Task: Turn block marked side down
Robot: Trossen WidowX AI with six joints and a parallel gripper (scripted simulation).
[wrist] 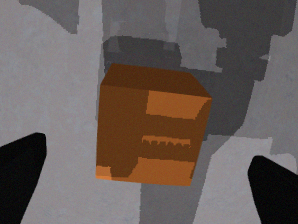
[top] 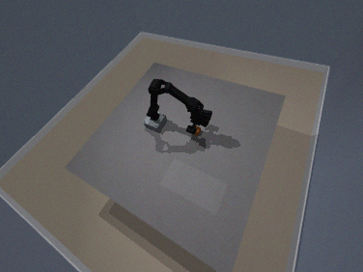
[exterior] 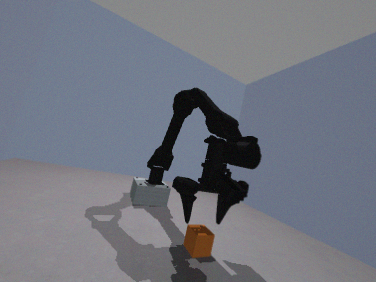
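Now: the orange block 2 cm behind my gripper tip and 4 cm below it.
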